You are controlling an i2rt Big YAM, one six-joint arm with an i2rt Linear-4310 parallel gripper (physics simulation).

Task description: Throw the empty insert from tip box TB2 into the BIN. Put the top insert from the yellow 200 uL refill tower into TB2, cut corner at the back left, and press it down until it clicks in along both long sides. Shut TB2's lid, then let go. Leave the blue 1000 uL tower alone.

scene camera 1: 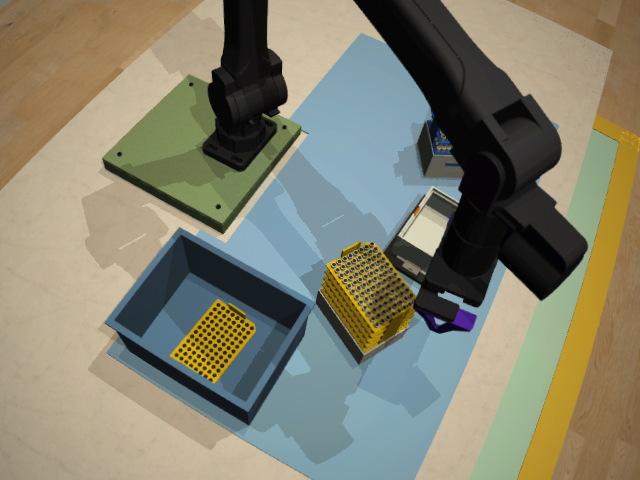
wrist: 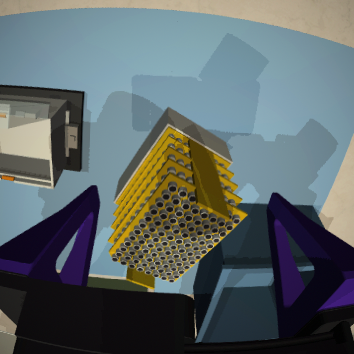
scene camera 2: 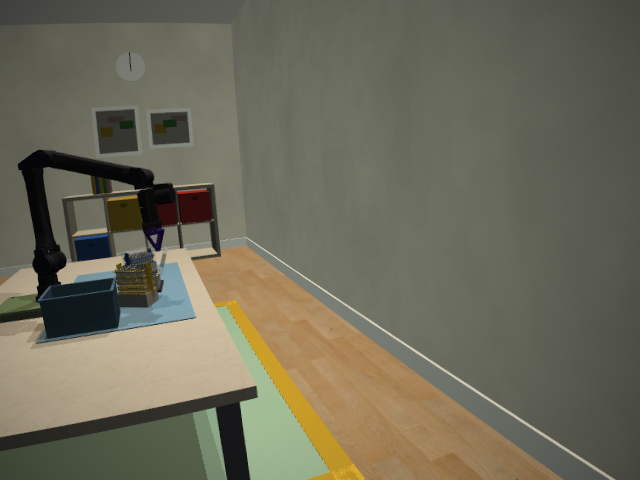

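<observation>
The yellow tower (scene camera 1: 367,289) (scene camera 2: 135,279) (wrist: 172,225) of stacked, tip-filled inserts stands on a grey base, turned at an angle to the wrist view. My gripper (scene camera 1: 447,322) (scene camera 2: 155,249) (wrist: 184,197) is open and empty, with its purple fingers above the tower's level; in the wrist view one finger shows on each side of the tower. Tip box TB2 (scene camera 1: 408,266) (wrist: 73,136) is open, with no insert in the part that shows; the arm hides part of it in scene camera 1. The empty yellow insert (scene camera 1: 214,338) lies flat in the blue-grey bin (scene camera 1: 273,291) (scene camera 2: 80,312) (wrist: 242,275).
The blue tower (scene camera 1: 439,149) (scene camera 2: 139,256) stands at the back of the blue mat (scene camera 1: 341,103), partly behind the arm. The bin stands close beside the yellow tower. The arm's base stands on a green plate (scene camera 1: 155,129). TB2 is on the yellow tower's other side.
</observation>
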